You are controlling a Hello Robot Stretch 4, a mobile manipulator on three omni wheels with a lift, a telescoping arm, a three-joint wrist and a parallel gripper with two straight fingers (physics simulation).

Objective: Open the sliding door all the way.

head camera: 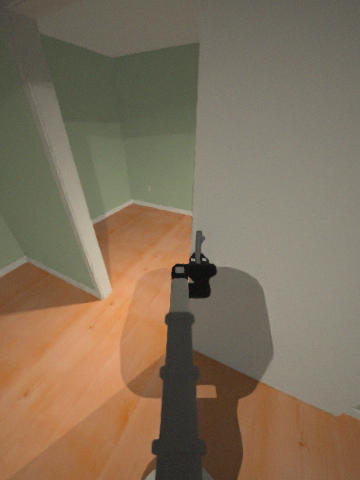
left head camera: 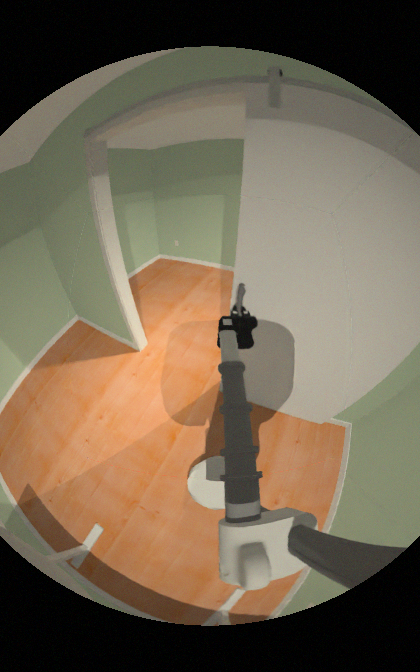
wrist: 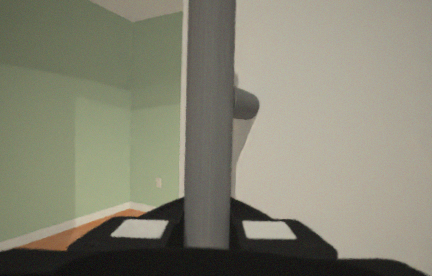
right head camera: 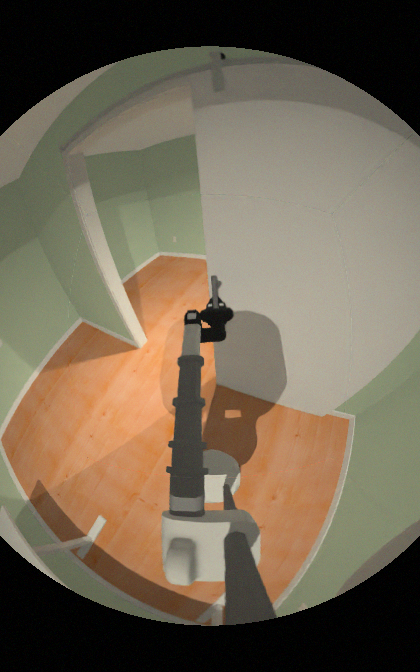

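Where they show: robot's base, origin of the base link: [left head camera: 215, 481] [right head camera: 212, 475].
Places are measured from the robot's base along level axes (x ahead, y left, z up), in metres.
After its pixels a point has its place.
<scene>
The white sliding door [head camera: 280, 200] {y -0.344, x 0.693, z 1.299 m} [left head camera: 300, 250] {y -0.282, x 0.722, z 1.326 m} [right head camera: 270, 235] {y -0.288, x 0.719, z 1.322 m} [wrist: 340, 125] {y -0.158, x 0.780, z 1.054 m} fills the right of the views. A wide doorway shows between its left edge and the white left jamb [head camera: 70, 180] {y 0.779, x 1.344, z 1.186 m} [left head camera: 109, 225] {y 0.773, x 1.356, z 1.316 m} [right head camera: 95, 235] {y 0.781, x 1.338, z 1.288 m}. The grey bar handle [head camera: 198, 245] {y -0.075, x 0.743, z 1.068 m} [left head camera: 240, 296] {y -0.076, x 0.743, z 1.075 m} [right head camera: 215, 289] {y -0.082, x 0.745, z 1.069 m} [wrist: 210, 125] {y -0.077, x 0.743, z 1.051 m} stands upright near the door's left edge, with a short round mount to its right in the wrist view. My black gripper [head camera: 199, 261] [left head camera: 241, 313] [right head camera: 216, 303] {y -0.075, x 0.781, z 0.994 m} [wrist: 208, 215] {y -0.075, x 0.781, z 0.994 m} is shut on the handle. The fingertips are hard to make out.
A rail with a grey hanger [left head camera: 274, 90] [right head camera: 217, 72] runs above the door. Green walls [head camera: 160, 125] {y 0.364, x 3.563, z 1.478 m} and wooden floor show through the doorway. My extended arm [head camera: 180, 395] {y -0.001, x 0.206, z 1.107 m} reaches forward, and my white round base [left head camera: 206, 492] {y 0.073, x -0.069, z 0.187 m} is below it. A green wall stands at the right.
</scene>
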